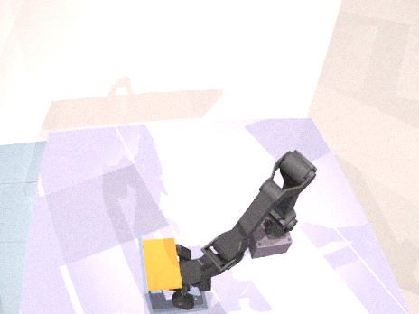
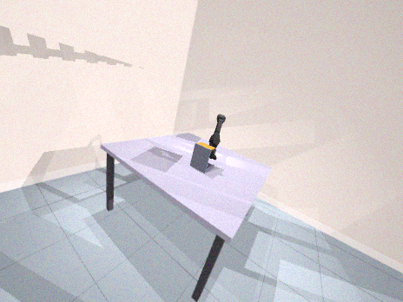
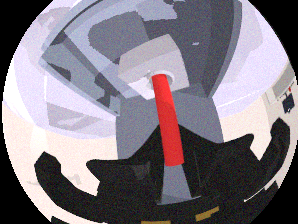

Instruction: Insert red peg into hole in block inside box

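Right now my gripper tip is 30 mm past the red peg and 10 mm above it. Also, from my gripper tip: box floor: 40 mm behind, 10 mm to the right, 70 mm below; then orange roof: 10 mm behind, 140 mm above.
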